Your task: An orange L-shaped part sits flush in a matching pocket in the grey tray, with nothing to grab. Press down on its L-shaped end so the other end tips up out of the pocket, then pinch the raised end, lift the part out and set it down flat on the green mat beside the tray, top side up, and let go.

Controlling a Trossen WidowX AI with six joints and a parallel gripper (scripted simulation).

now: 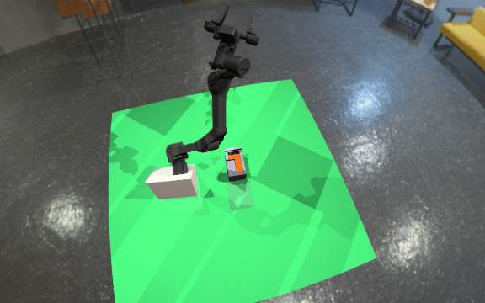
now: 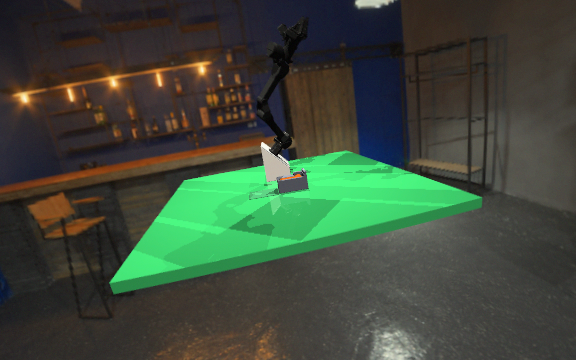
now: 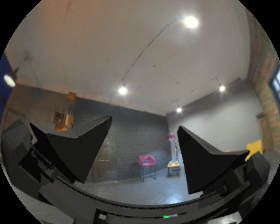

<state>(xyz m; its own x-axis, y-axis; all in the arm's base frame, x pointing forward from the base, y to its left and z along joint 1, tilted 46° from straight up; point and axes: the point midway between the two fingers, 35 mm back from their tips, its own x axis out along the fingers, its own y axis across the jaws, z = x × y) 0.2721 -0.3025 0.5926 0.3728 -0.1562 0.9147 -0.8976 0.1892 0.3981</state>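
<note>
Right now the orange L-shaped part is 75 cm below my gripper tip, 16 cm to the right of it and 4 cm behind it.
</note>
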